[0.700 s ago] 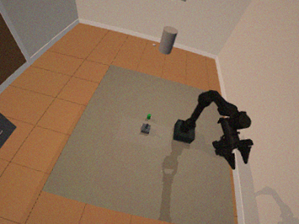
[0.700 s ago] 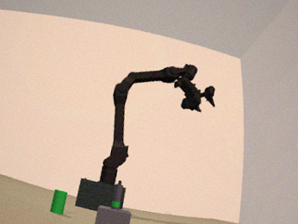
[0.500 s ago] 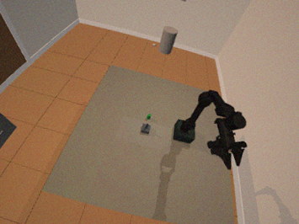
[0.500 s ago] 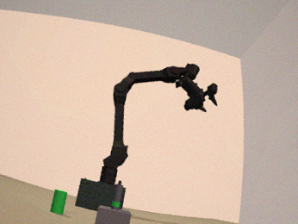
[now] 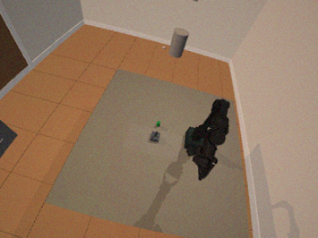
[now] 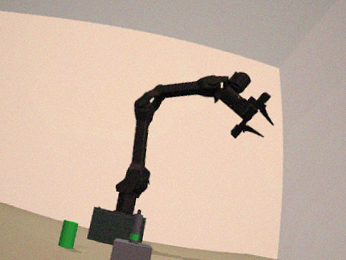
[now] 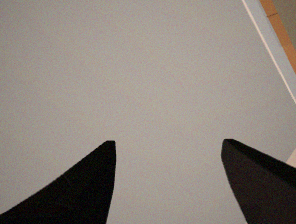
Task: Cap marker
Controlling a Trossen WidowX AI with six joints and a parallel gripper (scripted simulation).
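The green cap lies 120 mm ahead of my gripper tip, 530 mm to the right of it and 410 mm below it. Round my gripper tip: grey holder block (140 mm ahead, 410 mm to the right, 420 mm below).
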